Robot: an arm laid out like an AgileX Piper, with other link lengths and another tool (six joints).
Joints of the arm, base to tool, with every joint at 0 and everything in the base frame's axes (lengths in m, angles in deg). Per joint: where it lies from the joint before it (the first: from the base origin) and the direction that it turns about. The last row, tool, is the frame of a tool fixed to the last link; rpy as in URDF.
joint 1: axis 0 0 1 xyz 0.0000 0.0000 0.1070
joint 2: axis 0 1 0 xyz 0.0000 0.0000 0.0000
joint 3: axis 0 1 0 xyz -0.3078 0.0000 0.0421
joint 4: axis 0.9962 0 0.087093 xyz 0.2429 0.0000 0.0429
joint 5: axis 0 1 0 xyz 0.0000 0.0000 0.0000
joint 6: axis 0.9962 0 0.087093 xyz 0.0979 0.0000 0.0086
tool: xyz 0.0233 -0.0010 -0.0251 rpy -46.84 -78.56 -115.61
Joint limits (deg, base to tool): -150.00..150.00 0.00..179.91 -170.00..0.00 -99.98..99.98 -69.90..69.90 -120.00..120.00
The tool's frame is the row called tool.
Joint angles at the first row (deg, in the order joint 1, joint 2, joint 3, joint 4, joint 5, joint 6):
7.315 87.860 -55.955 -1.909 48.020 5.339
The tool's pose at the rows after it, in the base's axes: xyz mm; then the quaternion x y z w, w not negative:
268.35, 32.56, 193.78, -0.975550, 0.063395, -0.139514, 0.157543
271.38, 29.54, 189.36, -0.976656, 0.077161, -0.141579, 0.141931
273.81, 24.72, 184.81, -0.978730, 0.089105, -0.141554, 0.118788
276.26, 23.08, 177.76, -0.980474, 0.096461, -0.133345, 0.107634
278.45, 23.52, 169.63, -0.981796, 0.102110, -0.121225, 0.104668
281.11, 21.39, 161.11, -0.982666, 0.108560, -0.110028, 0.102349
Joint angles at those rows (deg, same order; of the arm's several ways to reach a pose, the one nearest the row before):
7.316 89.643 -55.953 -2.582 46.632 8.197
7.315 90.605 -55.954 -5.286 46.179 11.467
7.315 91.627 -55.955 -9.024 46.231 15.154
7.316 93.128 -55.954 -10.539 46.230 16.877
7.316 94.800 -55.956 -10.616 46.126 17.468
6.765 96.527 -55.954 -10.531 45.773 17.537

